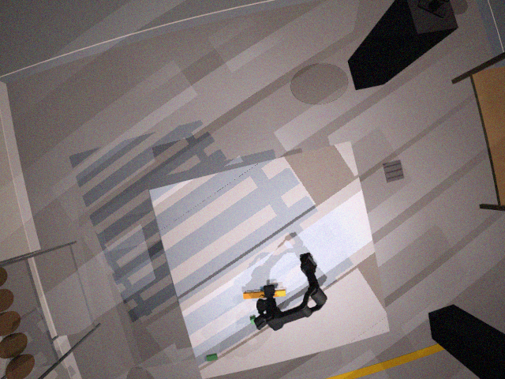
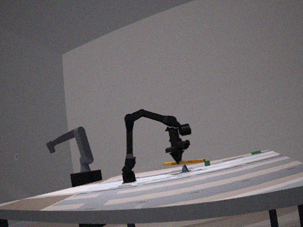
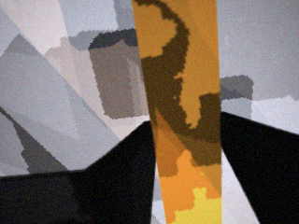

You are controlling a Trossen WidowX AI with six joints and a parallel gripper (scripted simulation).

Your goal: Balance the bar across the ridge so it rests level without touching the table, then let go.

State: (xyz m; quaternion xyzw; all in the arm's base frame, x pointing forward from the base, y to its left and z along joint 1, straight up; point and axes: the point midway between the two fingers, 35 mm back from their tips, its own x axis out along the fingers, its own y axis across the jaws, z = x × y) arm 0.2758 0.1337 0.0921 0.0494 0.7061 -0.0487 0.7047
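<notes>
My gripper tip is 3 cm short of the orange bar.
</notes>
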